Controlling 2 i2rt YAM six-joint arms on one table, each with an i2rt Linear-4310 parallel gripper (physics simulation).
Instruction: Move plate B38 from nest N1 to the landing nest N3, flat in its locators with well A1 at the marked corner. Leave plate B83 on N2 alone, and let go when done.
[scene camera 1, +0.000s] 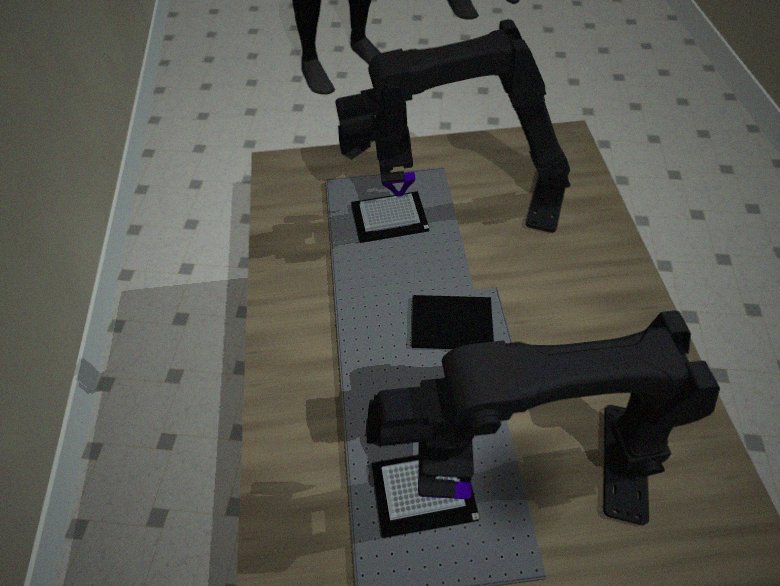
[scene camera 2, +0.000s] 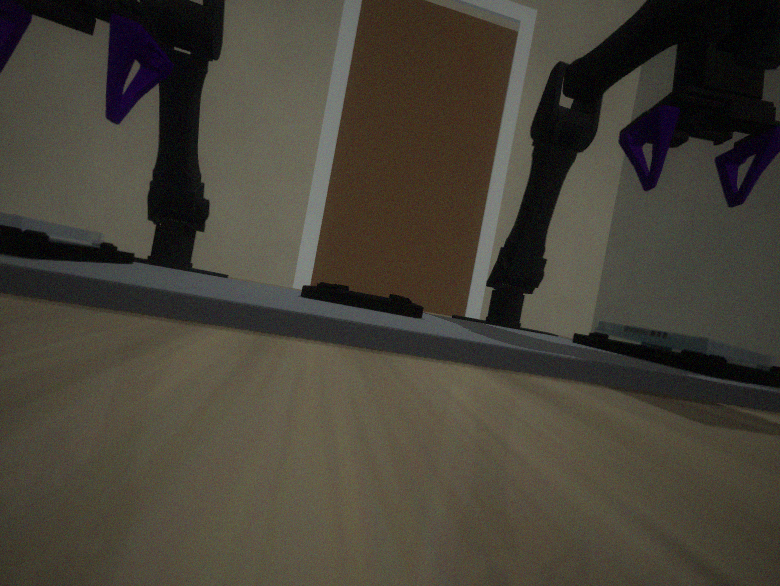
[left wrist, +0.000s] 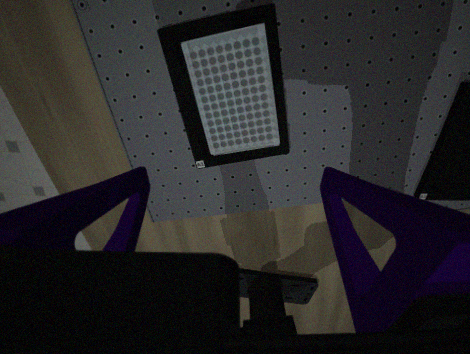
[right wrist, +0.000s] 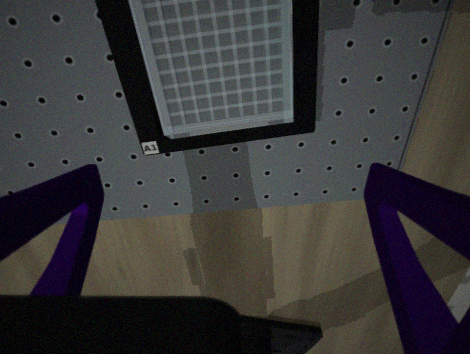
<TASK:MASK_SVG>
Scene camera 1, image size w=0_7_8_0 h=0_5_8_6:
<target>my left gripper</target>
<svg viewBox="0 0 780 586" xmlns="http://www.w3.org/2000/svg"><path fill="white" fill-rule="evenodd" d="M435 430L436 435L442 441L455 445L456 449L448 461L420 459L419 442L418 495L421 497L469 499L471 497L471 482L435 478L442 476L468 480L474 475L472 444L474 437L465 443L452 443L442 438Z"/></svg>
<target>my right gripper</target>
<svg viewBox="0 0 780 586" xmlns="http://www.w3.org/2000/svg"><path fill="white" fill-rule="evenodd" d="M408 126L402 134L392 136L385 135L378 129L380 135L385 138L394 139L396 158L379 160L382 185L391 190L397 197L403 196L408 187L415 181L415 172L390 172L390 170L393 170L393 167L413 167ZM405 182L400 191L398 191L393 185L393 183Z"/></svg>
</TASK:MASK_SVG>
